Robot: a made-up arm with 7 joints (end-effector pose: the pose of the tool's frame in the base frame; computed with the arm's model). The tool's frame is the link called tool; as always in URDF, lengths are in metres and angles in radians.
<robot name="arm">
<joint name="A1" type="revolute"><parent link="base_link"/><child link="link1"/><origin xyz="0 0 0.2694" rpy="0 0 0"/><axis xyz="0 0 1"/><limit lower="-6.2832" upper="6.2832" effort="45" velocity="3.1"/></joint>
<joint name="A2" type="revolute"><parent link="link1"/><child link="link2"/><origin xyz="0 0 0" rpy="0 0 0"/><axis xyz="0 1 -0.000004"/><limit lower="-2.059" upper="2.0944" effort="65" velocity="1"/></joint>
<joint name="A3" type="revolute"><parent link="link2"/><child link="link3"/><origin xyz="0 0 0.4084" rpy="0 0 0"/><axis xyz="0 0 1"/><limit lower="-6.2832" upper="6.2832" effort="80" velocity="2.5"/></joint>
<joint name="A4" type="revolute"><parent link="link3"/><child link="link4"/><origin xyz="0.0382 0 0" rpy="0 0 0"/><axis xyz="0 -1 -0.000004"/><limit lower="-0.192" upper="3.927" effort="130" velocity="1.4"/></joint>
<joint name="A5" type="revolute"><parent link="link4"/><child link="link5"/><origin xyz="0.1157 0 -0.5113" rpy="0 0 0"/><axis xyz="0 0.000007 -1"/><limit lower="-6.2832" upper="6.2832" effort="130" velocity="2.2"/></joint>
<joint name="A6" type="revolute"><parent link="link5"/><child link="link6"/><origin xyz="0 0 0" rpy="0 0 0"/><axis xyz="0 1 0.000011"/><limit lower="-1.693" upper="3.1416" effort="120" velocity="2"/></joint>
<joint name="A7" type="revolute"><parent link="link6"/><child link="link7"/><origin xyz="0.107 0 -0.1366" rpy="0 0 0"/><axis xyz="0 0.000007 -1"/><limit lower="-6.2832" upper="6.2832" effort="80" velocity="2.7"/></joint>
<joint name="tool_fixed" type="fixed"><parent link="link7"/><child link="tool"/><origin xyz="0 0 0" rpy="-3.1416 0 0"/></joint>
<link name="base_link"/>
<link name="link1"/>
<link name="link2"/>
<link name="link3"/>
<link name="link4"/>
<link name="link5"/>
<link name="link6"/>
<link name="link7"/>
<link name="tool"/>
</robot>
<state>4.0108 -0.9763 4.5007 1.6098 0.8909 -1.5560 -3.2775</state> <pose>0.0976 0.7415 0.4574 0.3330 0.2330 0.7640 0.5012</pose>
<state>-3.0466 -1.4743 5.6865 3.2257 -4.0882 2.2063 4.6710</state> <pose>0.9292 -0.1534 0.2529 0.3155 0.6292 0.3525 -0.6167</pose>
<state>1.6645 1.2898 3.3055 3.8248 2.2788 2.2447 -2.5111</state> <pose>-0.0170 0.7673 -0.0052 0.1416 -0.3992 0.7063 -0.5672</pose>
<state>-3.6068 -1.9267 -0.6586 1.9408 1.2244 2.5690 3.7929</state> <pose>0.7306 -0.2018 0.4651 0.2709 0.7264 0.0954 -0.6244</pose>
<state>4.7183 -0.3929 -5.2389 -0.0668 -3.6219 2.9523 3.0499</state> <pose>0.2407 -0.0644 0.2929 0.0870 0.1083 0.1812 0.9736</pose>
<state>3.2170 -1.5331 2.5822 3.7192 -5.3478 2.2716 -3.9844</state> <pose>0.7976 0.3110 0.4367 0.0647 0.6445 -0.7505 -0.1310</pose>
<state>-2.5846 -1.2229 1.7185 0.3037 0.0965 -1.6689 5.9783</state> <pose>0.3003 -0.2635 0.2638 0.6472 0.6079 0.2878 0.3589</pose>
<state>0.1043 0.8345 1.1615 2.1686 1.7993 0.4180 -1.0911</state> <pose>0.7664 0.5620 0.6721 0.8245 -0.5191 0.0403 -0.2214</pose>
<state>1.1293 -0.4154 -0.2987 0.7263 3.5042 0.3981 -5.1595</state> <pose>0.3443 0.3904 0.4347 0.2779 0.3015 0.6724 0.6163</pose>
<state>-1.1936 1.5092 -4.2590 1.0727 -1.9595 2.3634 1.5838</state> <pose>0.6485 -0.0947 0.3894 0.2758 0.8181 -0.4621 0.2029</pose>
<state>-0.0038 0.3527 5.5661 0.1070 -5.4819 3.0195 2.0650</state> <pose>0.1407 -0.0062 0.2443 0.2785 -0.1525 -0.0555 -0.9466</pose>
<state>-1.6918 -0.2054 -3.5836 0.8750 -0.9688 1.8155 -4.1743</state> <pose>0.3785 0.3573 0.2424 0.4824 0.6872 -0.2715 0.4705</pose>
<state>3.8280 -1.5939 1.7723 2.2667 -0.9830 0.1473 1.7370</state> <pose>1.0034 0.2811 0.0890 0.3267 0.7092 0.1582 0.6044</pose>
